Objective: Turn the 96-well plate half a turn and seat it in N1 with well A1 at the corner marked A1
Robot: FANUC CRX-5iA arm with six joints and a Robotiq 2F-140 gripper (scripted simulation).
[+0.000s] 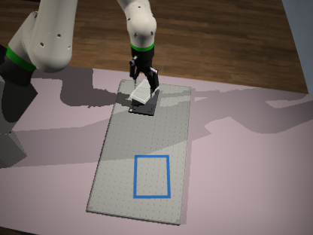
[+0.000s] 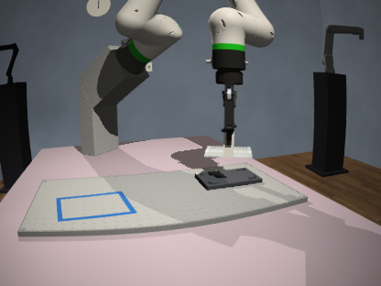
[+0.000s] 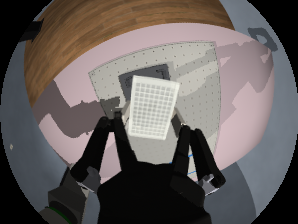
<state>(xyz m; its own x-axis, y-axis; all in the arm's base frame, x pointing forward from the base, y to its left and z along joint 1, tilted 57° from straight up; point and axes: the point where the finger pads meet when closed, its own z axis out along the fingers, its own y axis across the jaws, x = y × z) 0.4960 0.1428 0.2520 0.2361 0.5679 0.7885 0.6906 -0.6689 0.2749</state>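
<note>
Now: hand 2 cm above the white 96-well plate. Round my hand: dark plate nest N1: 10 cm below.
</note>
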